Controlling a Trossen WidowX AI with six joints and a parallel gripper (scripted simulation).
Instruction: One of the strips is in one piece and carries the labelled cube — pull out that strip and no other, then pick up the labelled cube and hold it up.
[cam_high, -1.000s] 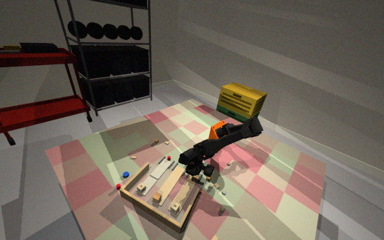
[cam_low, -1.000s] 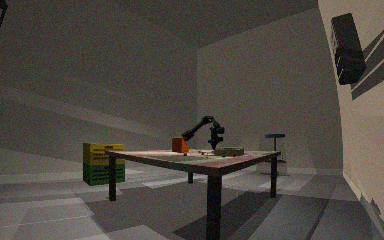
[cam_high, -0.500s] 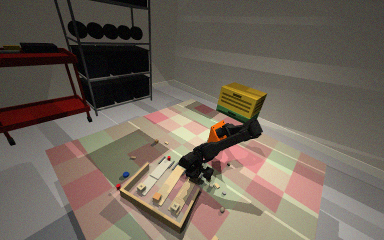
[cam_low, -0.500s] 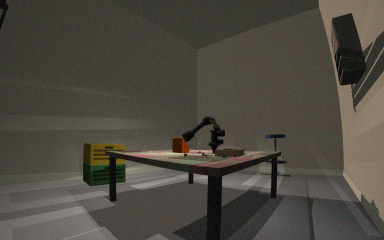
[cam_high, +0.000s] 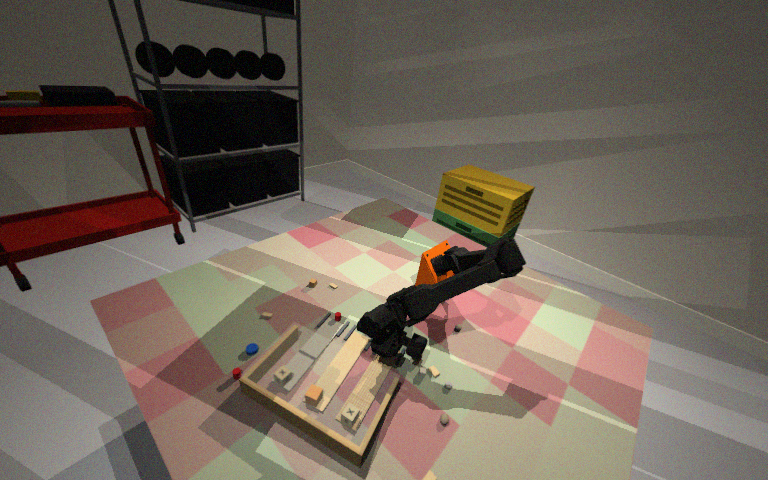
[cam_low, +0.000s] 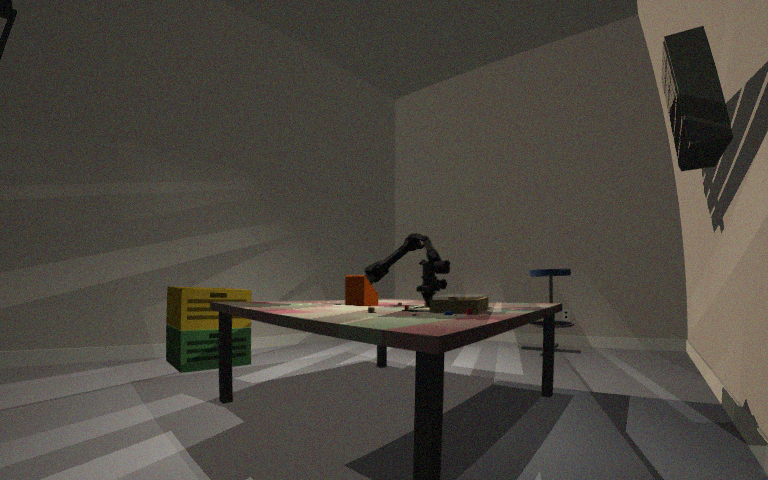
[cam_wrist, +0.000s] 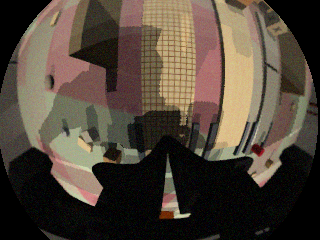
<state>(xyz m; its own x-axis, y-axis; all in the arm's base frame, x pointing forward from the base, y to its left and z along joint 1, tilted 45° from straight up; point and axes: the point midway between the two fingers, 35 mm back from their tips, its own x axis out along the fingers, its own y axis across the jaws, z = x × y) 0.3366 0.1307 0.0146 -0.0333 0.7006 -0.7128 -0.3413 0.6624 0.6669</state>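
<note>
The grid strip lies 90 mm ahead of my gripper tip and 30 mm to the left of it. The rest, counted from my gripper tip: blue disc (280 mm ahead, 240 mm to the right).
</note>
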